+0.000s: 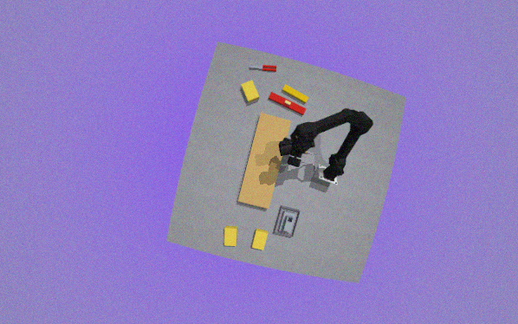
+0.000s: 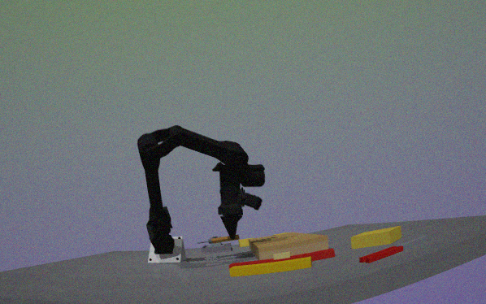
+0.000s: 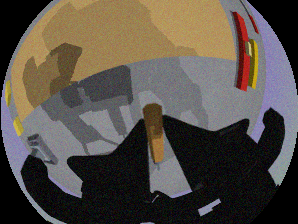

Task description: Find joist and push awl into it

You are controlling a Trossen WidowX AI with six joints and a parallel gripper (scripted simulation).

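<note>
My gripper tip is now 60 mm past the awl. From my gripper tip the other things lie so: yellow bar 320 mm to the right, 110 mm ahead, 50 mm below; stud finder 390 mm to the left, 120 mm behind, 10 mm below; red level 250 mm to the right, 130 mm ahead, 50 mm below.
</note>
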